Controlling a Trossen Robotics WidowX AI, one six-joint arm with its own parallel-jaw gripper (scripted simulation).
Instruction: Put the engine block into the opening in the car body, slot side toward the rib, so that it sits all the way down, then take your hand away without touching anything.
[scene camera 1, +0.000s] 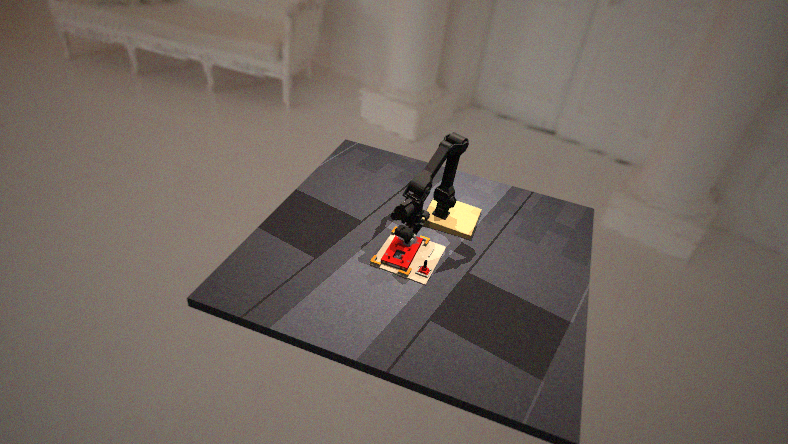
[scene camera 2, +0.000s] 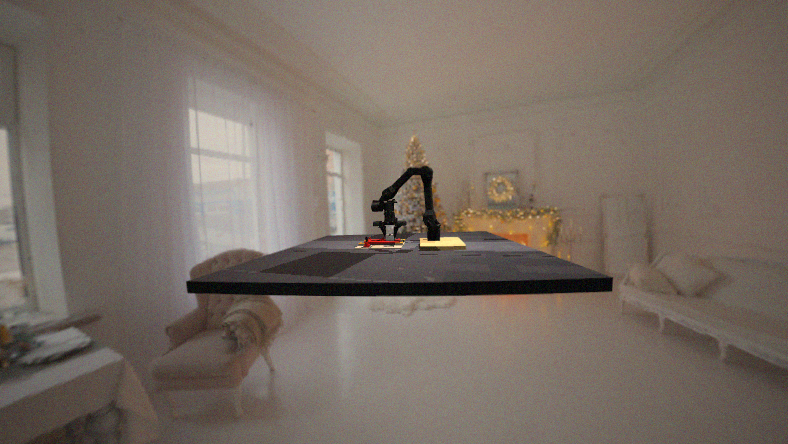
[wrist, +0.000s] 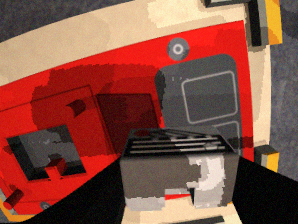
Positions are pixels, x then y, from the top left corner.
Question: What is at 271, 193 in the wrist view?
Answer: My gripper.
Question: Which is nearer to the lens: the car body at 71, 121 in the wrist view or the grey engine block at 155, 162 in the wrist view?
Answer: The grey engine block.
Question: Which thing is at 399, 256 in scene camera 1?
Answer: A car body.
